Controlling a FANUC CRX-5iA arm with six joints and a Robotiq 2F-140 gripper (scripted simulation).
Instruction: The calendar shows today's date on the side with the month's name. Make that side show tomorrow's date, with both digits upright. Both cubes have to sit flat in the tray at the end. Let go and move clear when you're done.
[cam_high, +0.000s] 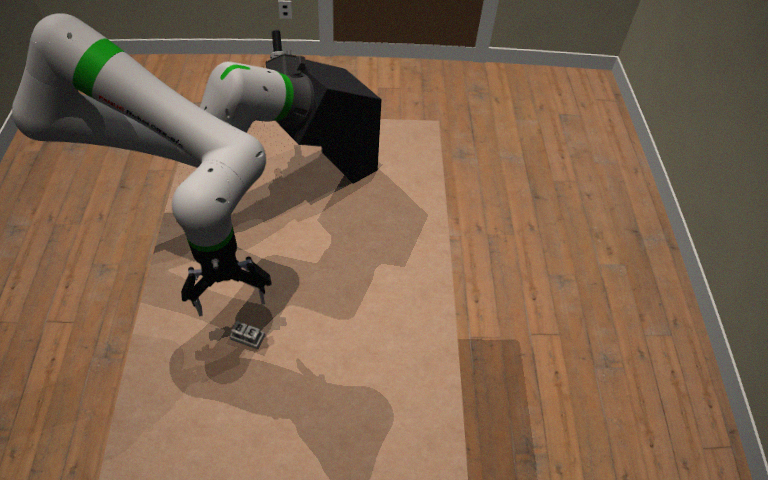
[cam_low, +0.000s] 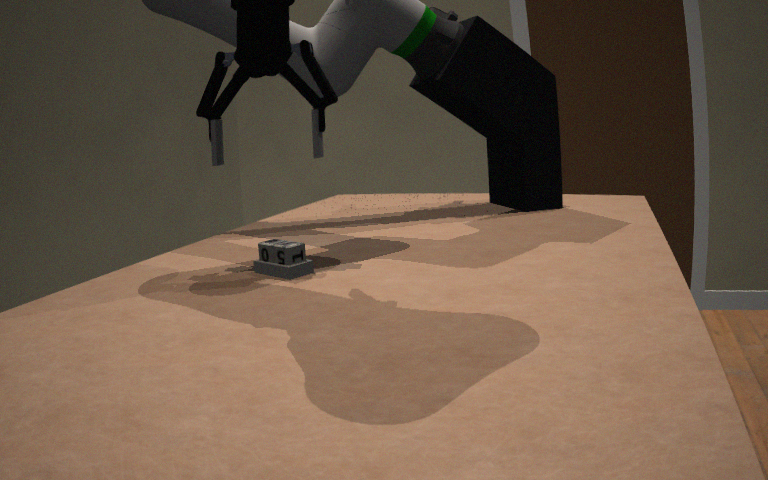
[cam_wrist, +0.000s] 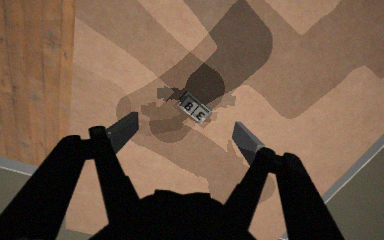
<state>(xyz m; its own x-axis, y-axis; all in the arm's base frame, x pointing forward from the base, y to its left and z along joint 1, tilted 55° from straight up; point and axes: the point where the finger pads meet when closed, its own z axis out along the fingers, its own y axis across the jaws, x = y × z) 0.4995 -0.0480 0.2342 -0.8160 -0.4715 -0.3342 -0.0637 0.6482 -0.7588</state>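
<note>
Right now my hand is 140 mm above the grey number cube. Also, from my hand: grey calendar tray: 150 mm below, 20 mm to the left, 10 mm ahead.
</note>
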